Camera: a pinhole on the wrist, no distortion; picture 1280 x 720 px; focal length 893.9 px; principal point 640.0 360.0 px. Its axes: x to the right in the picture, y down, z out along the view. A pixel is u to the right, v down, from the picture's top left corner.
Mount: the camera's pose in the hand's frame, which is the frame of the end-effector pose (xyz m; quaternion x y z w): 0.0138 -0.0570 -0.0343 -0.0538 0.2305 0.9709 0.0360
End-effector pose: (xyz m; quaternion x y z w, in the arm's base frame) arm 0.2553 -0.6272 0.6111 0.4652 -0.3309 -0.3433 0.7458
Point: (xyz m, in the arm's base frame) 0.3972 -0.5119 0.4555
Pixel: behind the camera
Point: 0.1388 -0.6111 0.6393
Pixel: 1059 412
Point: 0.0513 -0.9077 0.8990
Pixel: 251 379
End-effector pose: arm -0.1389 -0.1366 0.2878 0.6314 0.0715 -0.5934 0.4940
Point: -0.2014 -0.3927 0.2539
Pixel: 152 322
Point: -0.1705 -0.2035 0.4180
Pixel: 1057 79
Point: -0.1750 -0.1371 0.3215
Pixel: 1113 241
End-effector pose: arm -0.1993 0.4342 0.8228 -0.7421 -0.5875 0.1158 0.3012
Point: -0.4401 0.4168 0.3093
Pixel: 836 542
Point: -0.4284 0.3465 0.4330
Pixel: 996 586
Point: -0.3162 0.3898 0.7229
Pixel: 1116 671
